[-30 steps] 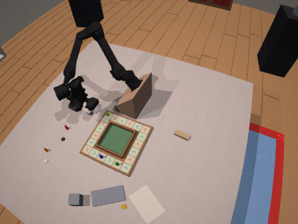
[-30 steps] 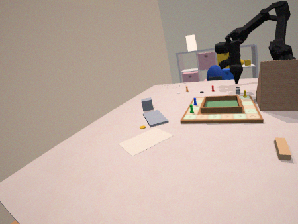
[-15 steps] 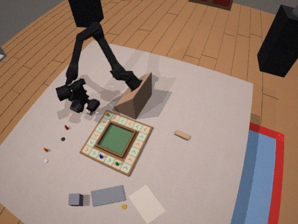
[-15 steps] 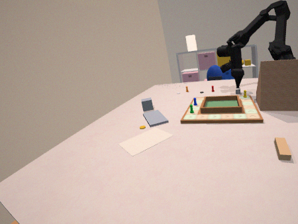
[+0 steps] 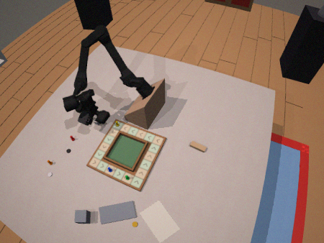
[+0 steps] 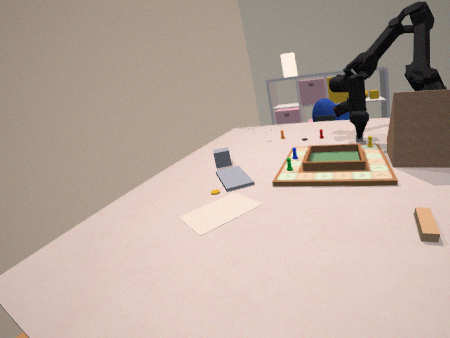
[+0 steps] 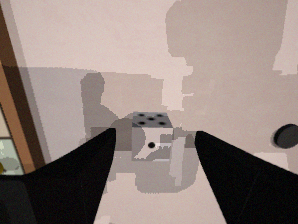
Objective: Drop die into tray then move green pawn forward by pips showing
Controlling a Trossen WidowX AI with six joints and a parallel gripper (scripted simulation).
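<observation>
Right now the white die is right at my gripper tip. From my gripper tip the other things lie so: green tray 120 mm ahead, 220 mm to the left, 10 mm below; yellow pawn 10 mm behind, 120 mm to the left, 10 mm above; red pawn 130 mm ahead, 80 mm to the right.
</observation>
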